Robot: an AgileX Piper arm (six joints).
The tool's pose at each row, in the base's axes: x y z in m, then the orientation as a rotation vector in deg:
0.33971, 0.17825, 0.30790, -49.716, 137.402, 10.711
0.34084, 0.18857, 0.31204, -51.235, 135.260, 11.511
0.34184, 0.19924, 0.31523, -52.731, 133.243, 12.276
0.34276, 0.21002, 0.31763, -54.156, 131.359, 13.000
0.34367, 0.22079, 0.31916, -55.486, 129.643, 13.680
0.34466, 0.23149, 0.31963, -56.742, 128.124, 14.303
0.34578, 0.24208, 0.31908, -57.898, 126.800, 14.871
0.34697, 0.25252, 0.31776, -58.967, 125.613, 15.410
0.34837, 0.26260, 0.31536, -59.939, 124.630, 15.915
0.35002, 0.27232, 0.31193, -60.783, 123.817, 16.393
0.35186, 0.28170, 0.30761, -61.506, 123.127, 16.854
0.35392, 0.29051, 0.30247, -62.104, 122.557, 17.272
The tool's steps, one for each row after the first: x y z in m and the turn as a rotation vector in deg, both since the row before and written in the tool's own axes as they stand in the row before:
-0.00864, 0.00708, 0.00035, -0.608, -1.620, -1.460
-0.00837, 0.00727, 0.00149, -0.623, -1.485, -1.427
-0.00804, 0.00723, 0.00242, -0.618, -1.359, -1.358
-0.00760, 0.00708, 0.00336, -0.605, -1.213, -1.260
-0.00701, 0.00686, 0.00442, -0.593, -1.036, -1.166
-0.00640, 0.00659, 0.00541, -0.569, -0.874, -1.052
-0.00588, 0.00634, 0.00612, -0.552, -0.768, -0.958
-0.00506, 0.00590, 0.00700, -0.539, -0.610, -0.833
-0.00427, 0.00544, 0.00782, -0.509, -0.497, -0.697
-0.00353, 0.00505, 0.00849, -0.476, -0.428, -0.581
-0.00271, 0.00450, 0.00899, -0.422, -0.358, -0.470

